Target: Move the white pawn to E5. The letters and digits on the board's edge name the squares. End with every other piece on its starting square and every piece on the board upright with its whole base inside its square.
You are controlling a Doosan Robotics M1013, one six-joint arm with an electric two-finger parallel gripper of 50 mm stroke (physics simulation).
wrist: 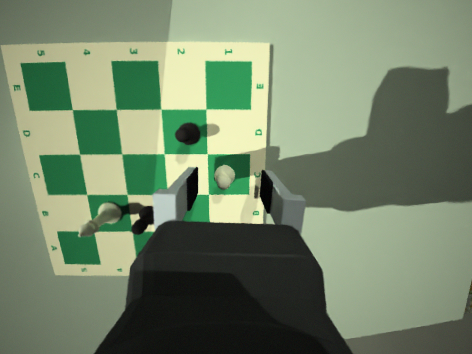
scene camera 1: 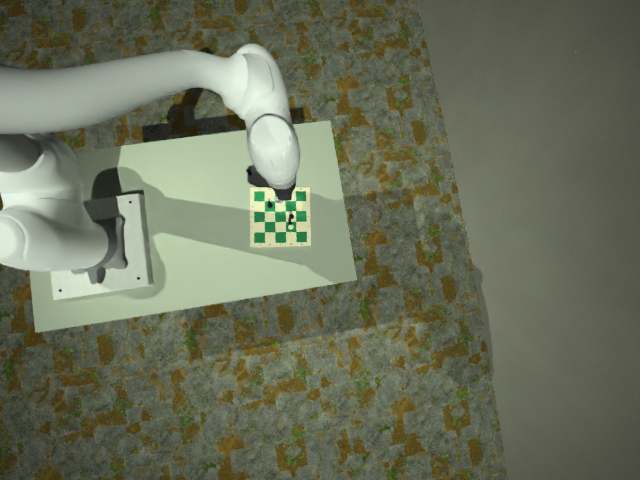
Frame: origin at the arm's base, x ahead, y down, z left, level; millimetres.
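Seen in the pictures: gripper, fingertip midpoint: (wrist: 229,181); arm's base, link origin: (scene camera 1: 99,245).
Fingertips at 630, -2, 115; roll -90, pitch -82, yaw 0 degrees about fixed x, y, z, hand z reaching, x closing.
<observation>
Pixels of each thing's top centre, then the offset from my fingertips to it, as dx, dy, dz. "spot": a spot on its surface instead.
- white pawn, top centre: (wrist: 223,185) +0, -7, -5
- chessboard, top centre: (wrist: 145,175) (scene camera 1: 280,216) -6, +25, -77
- Square E5, surface spot: (wrist: 46,86) (scene camera 1: 259,237) spot: -90, +25, -146
- tall white piece, top centre: (wrist: 79,236) (scene camera 1: 290,225) +27, -19, -117
The white pawn (wrist: 224,176) stands upright on green square C1 in the wrist view; the hand hides it in scene camera 1. My gripper (wrist: 229,181) (scene camera 1: 280,199) is open and empty. In the wrist view its fingertips appear on either side of the pawn, with the pawn nearer the left finger; their height above the board is hard to tell. The chessboard (wrist: 140,52) (scene camera 1: 252,244) lies flat. Square E5 (wrist: 46,86) (scene camera 1: 259,237) is a bare green corner square.
A black piece (wrist: 188,133) (scene camera 1: 269,204) stands on D2, diagonally beside the pawn. A tall white piece (wrist: 106,213) (scene camera 1: 290,226) stands on B4. Another black piece (wrist: 143,220) (scene camera 1: 291,217) on B3 is partly hidden by the left finger in the wrist view.
</observation>
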